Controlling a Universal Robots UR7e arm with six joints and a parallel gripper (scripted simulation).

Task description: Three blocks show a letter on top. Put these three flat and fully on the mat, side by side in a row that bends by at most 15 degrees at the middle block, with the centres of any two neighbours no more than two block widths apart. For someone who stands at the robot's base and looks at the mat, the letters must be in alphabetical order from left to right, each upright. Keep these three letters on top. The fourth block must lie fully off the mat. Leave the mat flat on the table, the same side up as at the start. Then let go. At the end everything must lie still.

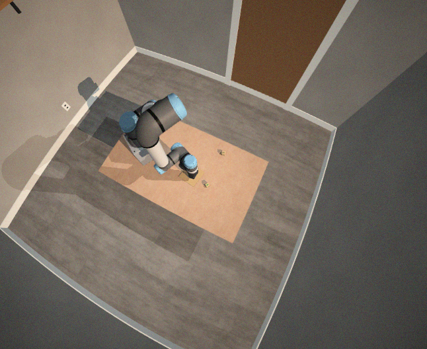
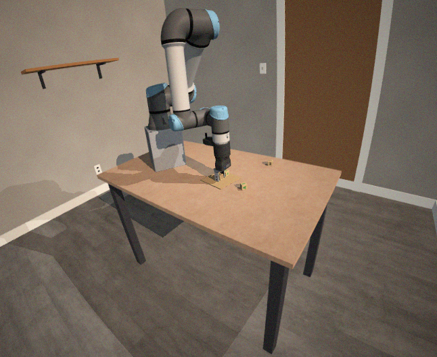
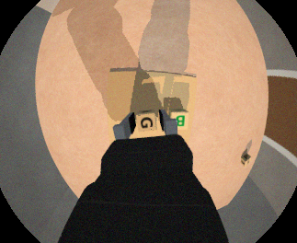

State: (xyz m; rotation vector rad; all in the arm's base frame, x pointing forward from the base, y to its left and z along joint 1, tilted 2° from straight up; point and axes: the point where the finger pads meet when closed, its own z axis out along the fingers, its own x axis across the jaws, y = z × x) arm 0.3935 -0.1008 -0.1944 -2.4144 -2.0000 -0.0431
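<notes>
Now: the tan mat 20 mm below my hand.
</notes>
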